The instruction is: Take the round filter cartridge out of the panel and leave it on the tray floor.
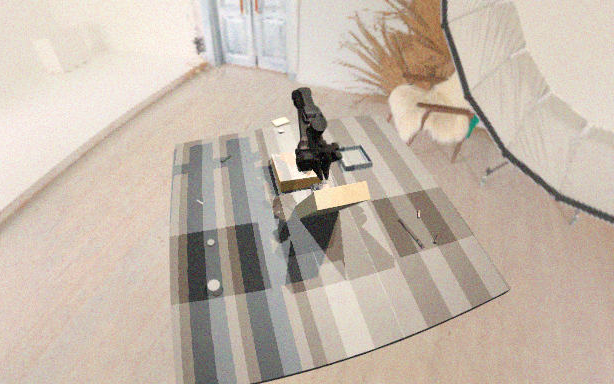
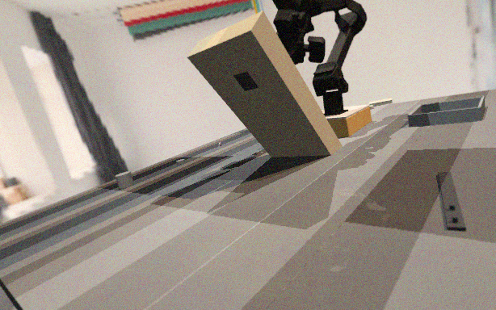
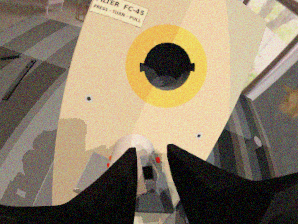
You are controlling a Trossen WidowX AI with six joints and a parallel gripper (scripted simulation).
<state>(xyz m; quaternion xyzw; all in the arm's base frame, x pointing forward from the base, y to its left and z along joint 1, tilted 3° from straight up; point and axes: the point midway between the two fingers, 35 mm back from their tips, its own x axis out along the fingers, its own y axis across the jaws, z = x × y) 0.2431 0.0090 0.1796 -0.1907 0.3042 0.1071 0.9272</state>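
The grey filter cartridge is 5 cm below my gripper tip. From my gripper tip the other things lie so: tan service panel (7 cm below, 5 cm ahead); tray (35 cm behind, 26 cm to the left, 22 cm below).
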